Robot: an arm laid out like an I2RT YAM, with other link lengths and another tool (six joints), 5 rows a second.
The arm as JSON. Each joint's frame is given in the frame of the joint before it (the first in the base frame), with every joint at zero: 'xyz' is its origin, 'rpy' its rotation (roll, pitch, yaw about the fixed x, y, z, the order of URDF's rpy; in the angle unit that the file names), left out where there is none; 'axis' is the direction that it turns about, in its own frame. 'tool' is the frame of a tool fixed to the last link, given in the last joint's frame.
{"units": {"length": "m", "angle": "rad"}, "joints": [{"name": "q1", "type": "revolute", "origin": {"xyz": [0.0, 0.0, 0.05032]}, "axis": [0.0, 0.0, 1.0]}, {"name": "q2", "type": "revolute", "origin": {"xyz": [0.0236, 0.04, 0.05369]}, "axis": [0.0, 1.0, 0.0]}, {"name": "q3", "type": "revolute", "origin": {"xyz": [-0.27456, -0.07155, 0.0]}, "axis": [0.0, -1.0, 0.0]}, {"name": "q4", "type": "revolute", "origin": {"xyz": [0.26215, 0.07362, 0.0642]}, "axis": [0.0, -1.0, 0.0]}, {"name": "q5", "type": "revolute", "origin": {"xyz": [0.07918, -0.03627, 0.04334]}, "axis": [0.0, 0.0, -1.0]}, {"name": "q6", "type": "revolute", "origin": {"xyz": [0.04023, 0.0, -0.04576]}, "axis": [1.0, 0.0, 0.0]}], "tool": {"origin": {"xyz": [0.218, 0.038, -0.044], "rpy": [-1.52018, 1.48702, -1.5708]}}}
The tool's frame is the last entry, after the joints.
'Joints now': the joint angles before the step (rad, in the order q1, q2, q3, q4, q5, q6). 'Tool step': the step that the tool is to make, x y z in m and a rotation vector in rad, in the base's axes. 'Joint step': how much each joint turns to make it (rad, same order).
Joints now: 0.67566 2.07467 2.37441 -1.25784 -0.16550 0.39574
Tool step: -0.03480 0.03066 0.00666 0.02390 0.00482 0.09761
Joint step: 0.06869 0.01272 0.03192 -0.00936 -0.03408 -0.01146
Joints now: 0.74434 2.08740 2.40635 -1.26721 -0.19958 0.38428
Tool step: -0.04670 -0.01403 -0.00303 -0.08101 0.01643 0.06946
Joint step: 0.05927 -0.05170 -0.02709 -0.09931 0.03306 -0.03474
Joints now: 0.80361 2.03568 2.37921 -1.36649 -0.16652 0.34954
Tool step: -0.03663 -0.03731 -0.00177 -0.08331 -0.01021 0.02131
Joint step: 0.03598 -0.14374 -0.16137 -0.03905 0.06301 -0.01933
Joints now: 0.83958 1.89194 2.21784 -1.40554 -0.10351 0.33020
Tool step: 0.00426 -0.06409 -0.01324 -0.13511 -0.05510 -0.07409
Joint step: -0.02244 -0.12581 -0.15561 -0.03300 0.14115 -0.01221
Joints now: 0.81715 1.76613 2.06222 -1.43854 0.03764 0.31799
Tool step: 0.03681 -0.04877 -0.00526 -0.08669 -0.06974 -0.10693
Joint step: -0.07239 -0.03473 -0.04750 0.00259 0.11508 -0.01393
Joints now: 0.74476 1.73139 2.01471 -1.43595 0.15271 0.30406
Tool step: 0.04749 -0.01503 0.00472 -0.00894 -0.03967 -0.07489
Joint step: -0.08186 0.07877 0.10612 0.00044 0.02658 -0.02020
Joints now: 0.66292 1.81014 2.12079 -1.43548 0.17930 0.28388
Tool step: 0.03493 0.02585 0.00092 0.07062 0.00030 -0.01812
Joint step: -0.03489 0.12663 0.15099 0.01631 -0.05808 0.01059
